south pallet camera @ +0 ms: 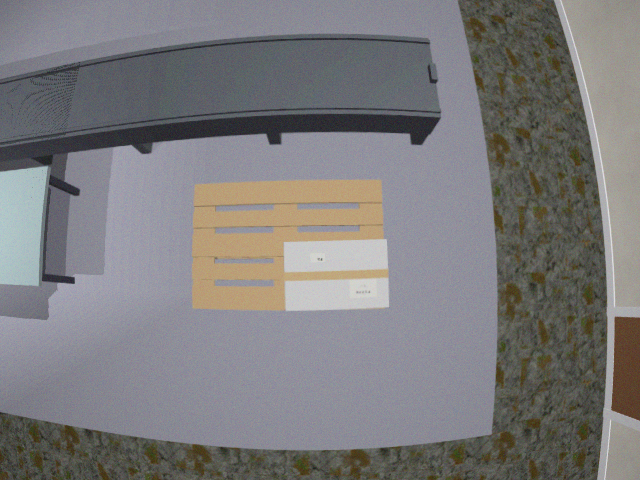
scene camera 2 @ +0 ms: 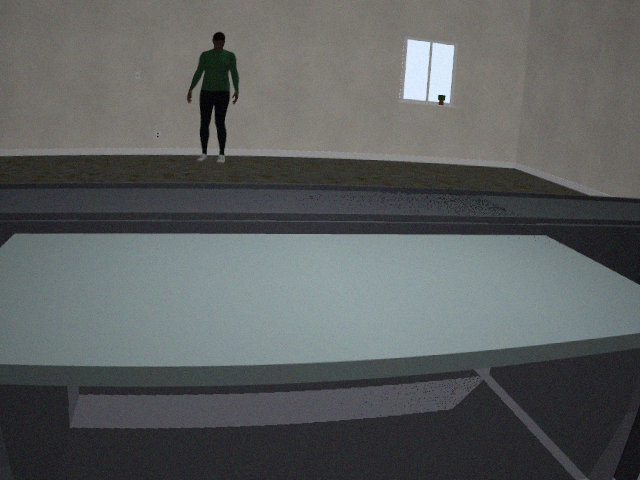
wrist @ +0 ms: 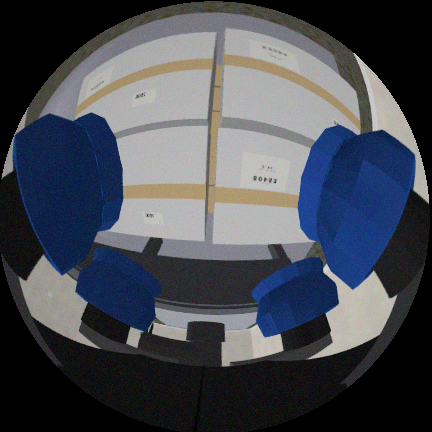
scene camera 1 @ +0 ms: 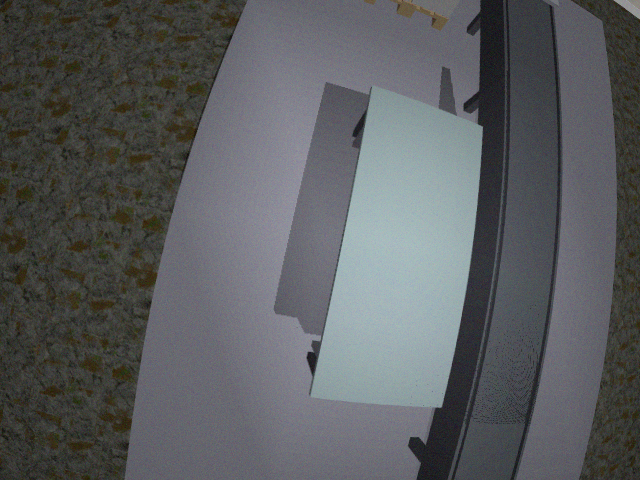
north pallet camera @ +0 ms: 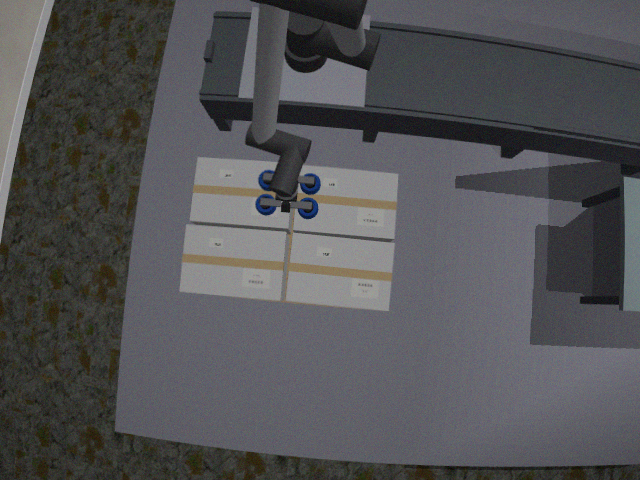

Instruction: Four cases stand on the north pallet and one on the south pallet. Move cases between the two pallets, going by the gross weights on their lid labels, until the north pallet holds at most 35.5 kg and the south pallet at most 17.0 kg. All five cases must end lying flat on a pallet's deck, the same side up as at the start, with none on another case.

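Frame: origin at the arm's base, x ahead, y left, z up, level; millimetres.
Seen in the pictures: hand, tool point: (wrist: 207, 253); arm's base, link origin: (wrist: 205, 324) (north pallet camera: 306, 54).
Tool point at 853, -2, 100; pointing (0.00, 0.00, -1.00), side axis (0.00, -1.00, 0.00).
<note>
Offsets run from my tool point to a thing's top centre, as dx, dy, dz. Level surfaces: height alone.
My suction head (north pallet camera: 287, 194) (wrist: 210, 240) is over the rail-side pair of cases on the north pallet (north pallet camera: 290, 260) (wrist: 214, 125) (scene camera 1: 439, 21). Its four blue cups hold nothing and appear to be above the lids. In the north pallet camera these are the rail-side left case @[-56, -295, -277] (north pallet camera: 222, 210) (wrist: 245, 227) and rail-side right case @[-54, +303, -284] (north pallet camera: 336, 219) (wrist: 170, 170). The far left case @[+347, -297, -244] (north pallet camera: 217, 279) (wrist: 250, 100) and far right case @[+346, +303, -269] (north pallet camera: 320, 289) (wrist: 180, 107) lie flat. One white case (south pallet camera: 310, 294) lies on the south pallet's (south pallet camera: 232, 242) lower right quarter. Weight labels are too small to read.
The floor rail (north pallet camera: 465, 77) (south pallet camera: 258, 77) (scene camera 1: 529, 206) runs beside both pallets; the arm's carriage (north pallet camera: 330, 85) is at its north end. A pale table @[dz -141] (scene camera 1: 408, 248) (scene camera 2: 310, 299) (south pallet camera: 20, 227) stands between the pallets. A person in green (scene camera 2: 217, 72) stands beyond the rail.
</note>
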